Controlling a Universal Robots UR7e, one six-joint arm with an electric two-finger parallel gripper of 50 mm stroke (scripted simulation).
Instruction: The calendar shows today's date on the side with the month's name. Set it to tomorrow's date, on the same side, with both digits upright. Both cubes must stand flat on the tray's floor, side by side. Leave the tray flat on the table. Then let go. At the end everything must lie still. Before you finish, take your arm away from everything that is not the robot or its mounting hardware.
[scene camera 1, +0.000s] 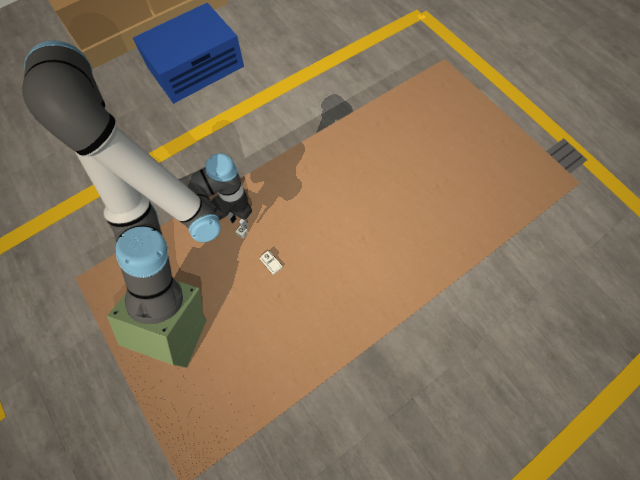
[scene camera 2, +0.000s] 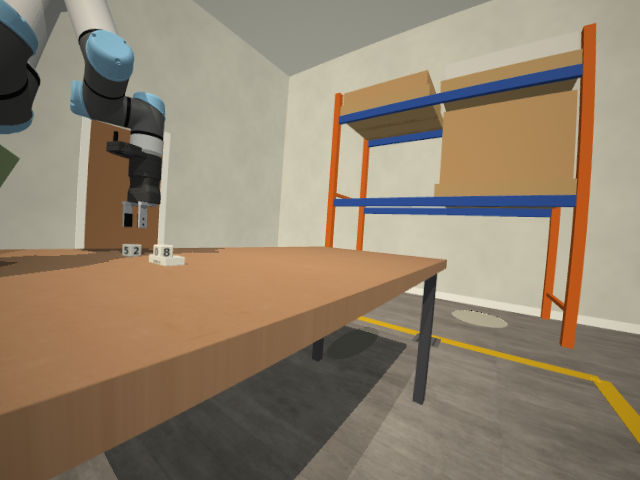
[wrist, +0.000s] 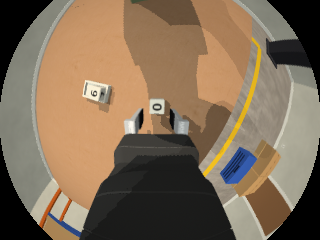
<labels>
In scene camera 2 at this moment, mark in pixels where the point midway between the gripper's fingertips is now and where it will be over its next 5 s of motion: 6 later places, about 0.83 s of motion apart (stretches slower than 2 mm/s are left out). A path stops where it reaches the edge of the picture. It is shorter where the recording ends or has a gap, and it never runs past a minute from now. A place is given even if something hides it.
The gripper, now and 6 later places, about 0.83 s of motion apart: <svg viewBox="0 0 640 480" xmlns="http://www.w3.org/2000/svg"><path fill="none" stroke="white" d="M134 227L133 217L132 217L130 218L131 220L133 220L132 228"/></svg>
</labels>
